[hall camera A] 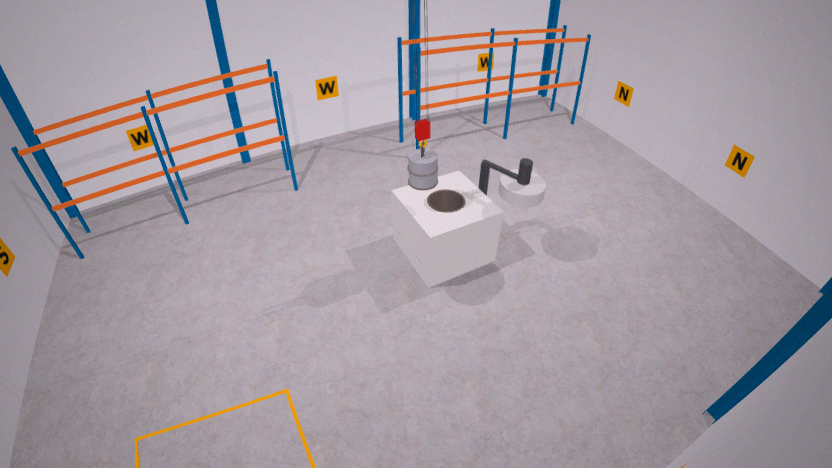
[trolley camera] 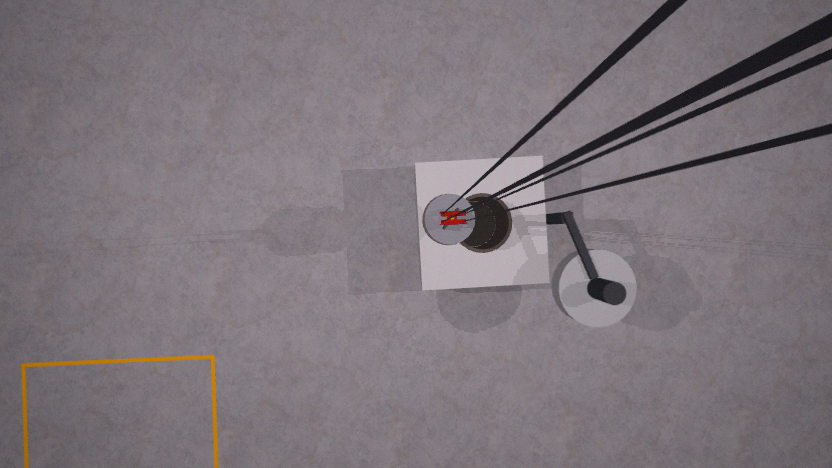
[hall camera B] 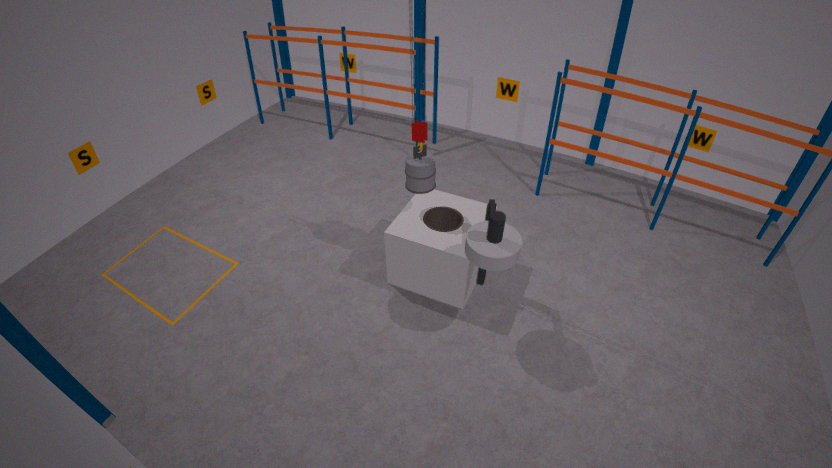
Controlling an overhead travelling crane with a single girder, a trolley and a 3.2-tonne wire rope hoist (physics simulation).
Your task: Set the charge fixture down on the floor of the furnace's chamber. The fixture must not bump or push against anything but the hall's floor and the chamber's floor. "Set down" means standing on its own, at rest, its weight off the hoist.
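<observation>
The charge fixture (hall camera A: 422, 171) (hall camera B: 420, 175) (trolley camera: 434, 229), a grey ribbed drum, hangs upright from my hook (hall camera A: 422, 144) (hall camera B: 419, 147) (trolley camera: 452, 218) under the red block. The hook is engaged in its top fitting. The furnace (hall camera A: 465, 253) (hall camera B: 424, 267) (trolley camera: 433, 270) is a white block with a round chamber opening (hall camera A: 445, 201) (hall camera B: 443, 220) (trolley camera: 501, 224) in its top. The fixture hangs above the top's level, its underside apart from it in the hall views. In the trolley view it covers the opening's left part. The chamber's floor is hard to make out.
The round white lid (hall camera A: 510, 190) (hall camera B: 481, 252) (trolley camera: 590, 311) is held on a dark swing arm (hall camera A: 501, 168) (trolley camera: 581, 247) beside the furnace, towards the N wall. Blue and orange racks (hall camera A: 400, 87) (hall camera B: 435, 87) stand along the W wall. A yellow outline (hall camera A: 212, 414) (hall camera B: 200, 245) (trolley camera: 116, 361) marks the floor.
</observation>
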